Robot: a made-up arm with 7 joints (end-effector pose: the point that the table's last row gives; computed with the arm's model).
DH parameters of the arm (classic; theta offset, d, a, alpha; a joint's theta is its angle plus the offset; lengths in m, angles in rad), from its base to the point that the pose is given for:
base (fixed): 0 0.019 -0.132 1.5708
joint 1: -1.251 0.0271 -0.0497 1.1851
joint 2: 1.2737 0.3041 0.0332 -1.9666
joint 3: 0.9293 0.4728 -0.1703 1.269
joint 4: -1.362 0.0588 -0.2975 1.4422
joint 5: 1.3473 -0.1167 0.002 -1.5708
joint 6: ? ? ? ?
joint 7: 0 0.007 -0.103 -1.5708
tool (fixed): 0 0.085 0 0
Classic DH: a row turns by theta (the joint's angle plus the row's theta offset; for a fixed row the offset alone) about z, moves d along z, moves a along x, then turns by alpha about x.
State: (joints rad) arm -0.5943 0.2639 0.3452 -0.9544 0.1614 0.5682 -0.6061
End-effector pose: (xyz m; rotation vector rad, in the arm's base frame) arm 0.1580 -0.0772 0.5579 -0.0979 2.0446 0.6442
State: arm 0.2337 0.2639 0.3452 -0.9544 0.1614 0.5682 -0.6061
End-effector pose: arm -0.3328 -0.0772 0.5971 -0.3093 1.2438 0.4881
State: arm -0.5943 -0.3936 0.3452 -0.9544 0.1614 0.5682 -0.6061
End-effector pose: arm 0.2250 -0.3686 0.3592 0.5086 1.9826 1.1648
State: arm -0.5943 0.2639 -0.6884 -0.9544 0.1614 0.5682 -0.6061
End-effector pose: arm 0.1152 -0.2306 0.6135 0.3143 1.8778 -0.4940
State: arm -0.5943 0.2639 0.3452 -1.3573 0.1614 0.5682 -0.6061
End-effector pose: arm 0.1136 -0.1341 0.4204 0.0699 2.4234 0.4930
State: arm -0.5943 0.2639 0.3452 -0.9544 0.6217 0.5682 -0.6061
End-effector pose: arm 0.1447 -0.0483 0.5525 -0.6078 2.1086 0.8456
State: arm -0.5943 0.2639 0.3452 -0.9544 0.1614 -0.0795 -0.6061
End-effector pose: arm 0.1585 -0.0806 0.5620 -0.4069 1.9845 -0.0635
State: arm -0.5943 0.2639 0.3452 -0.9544 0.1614 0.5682 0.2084
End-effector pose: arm 0.0949 -0.1314 0.6232 0.1468 1.2569 0.5598
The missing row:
joint 6: 1.5708 -0.058 0.041 1.5708
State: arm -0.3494 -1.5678 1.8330 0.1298 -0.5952 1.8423 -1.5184
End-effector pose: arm 0.0151 -0.8126 -0.3840 0.1071 -2.2903 1.2394
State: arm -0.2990 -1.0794 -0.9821 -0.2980 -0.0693 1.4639 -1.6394
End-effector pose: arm 0.2645 -0.5761 0.1791 0.6670 1.9261 1.6550
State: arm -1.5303 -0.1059 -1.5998 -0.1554 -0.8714 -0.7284 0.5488
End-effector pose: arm 0.5715 -0.1870 0.0300 -1.6242 0.3172 -1.8385
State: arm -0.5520 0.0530 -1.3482 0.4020 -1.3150 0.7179 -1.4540
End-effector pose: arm 0.2254 -0.0188 0.7998 0.3220 0.9808 -0.0472
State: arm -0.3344 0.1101 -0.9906 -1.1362 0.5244 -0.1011 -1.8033
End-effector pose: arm -0.1541 -0.4256 0.4668 -0.9362 -2.4898 0.9959
